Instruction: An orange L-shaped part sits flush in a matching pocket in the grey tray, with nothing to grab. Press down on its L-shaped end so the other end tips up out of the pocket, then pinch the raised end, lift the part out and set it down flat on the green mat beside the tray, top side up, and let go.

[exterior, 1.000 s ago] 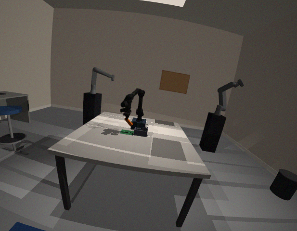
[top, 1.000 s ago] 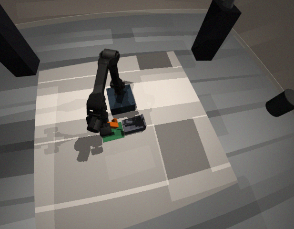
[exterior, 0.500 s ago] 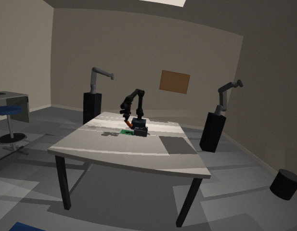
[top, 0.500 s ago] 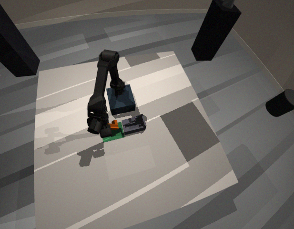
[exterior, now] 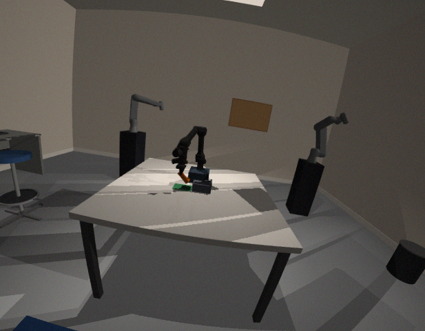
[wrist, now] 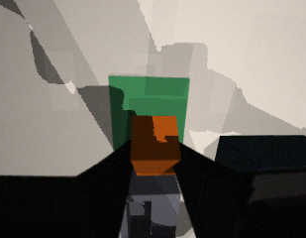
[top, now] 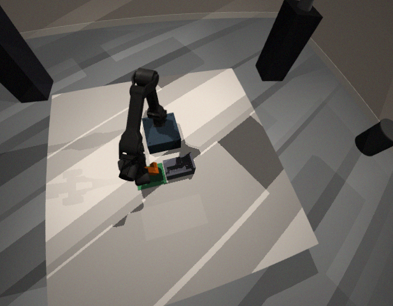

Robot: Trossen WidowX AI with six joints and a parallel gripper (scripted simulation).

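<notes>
Now: gripper tip 20 mm to the right of the green mat and 120 mm above it. From my gripper tip the other things lie so: orange L-shaped part (20 mm behind, 30 mm to the left, 30 mm below).
</notes>
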